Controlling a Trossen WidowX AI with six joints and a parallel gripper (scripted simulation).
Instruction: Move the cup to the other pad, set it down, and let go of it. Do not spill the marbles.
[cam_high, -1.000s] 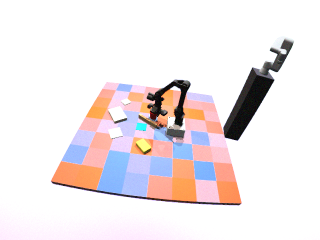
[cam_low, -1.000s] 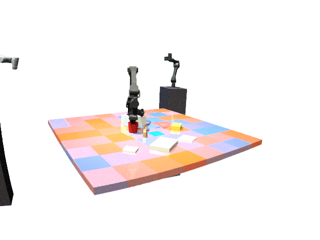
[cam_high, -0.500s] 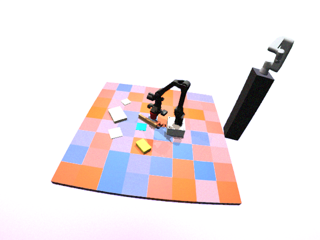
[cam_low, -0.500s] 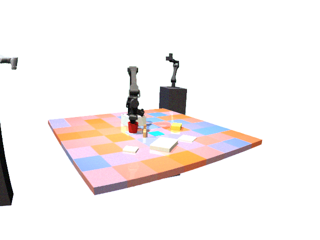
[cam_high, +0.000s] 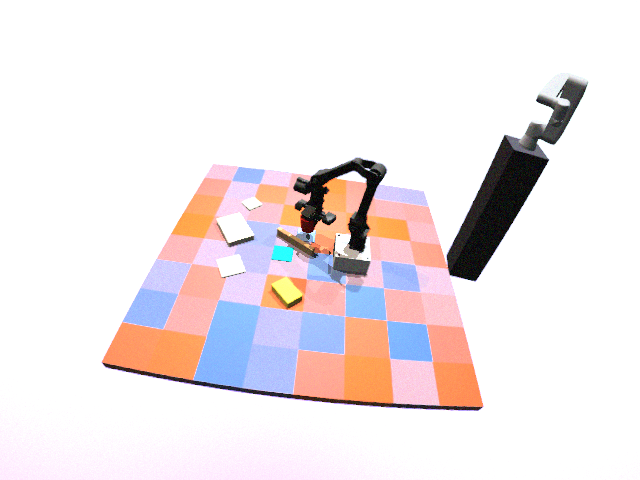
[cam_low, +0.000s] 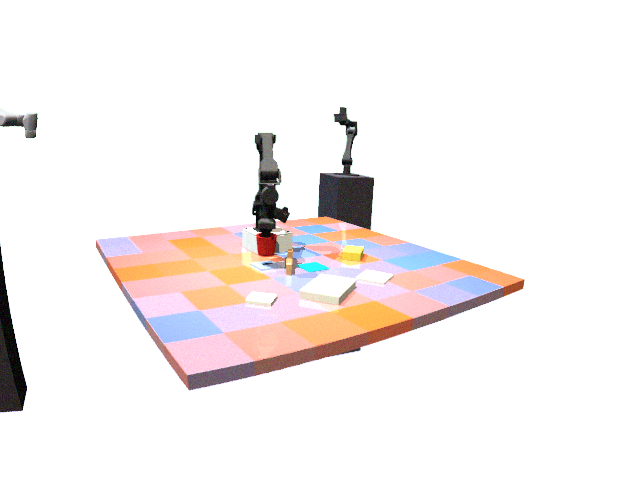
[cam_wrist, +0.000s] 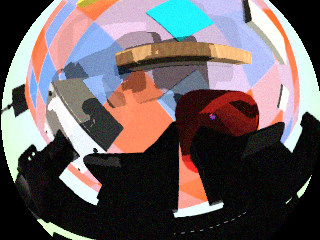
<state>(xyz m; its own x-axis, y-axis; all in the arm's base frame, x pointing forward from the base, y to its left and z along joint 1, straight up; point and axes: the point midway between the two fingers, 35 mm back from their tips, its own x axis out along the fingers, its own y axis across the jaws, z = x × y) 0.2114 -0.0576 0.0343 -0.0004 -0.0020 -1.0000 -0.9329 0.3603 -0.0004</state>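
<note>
The cyan pad lies 140 mm to the left of my gripper tip, 100 mm ahead of it and 80 mm below it. Also, from my gripper tip: yellow block (350 mm to the left, 60 mm below, 20 mm ahead); wooden bar (70 mm below, 60 mm to the left, 60 mm ahead); red cup (30 mm ahead, 10 mm to the right).
</note>
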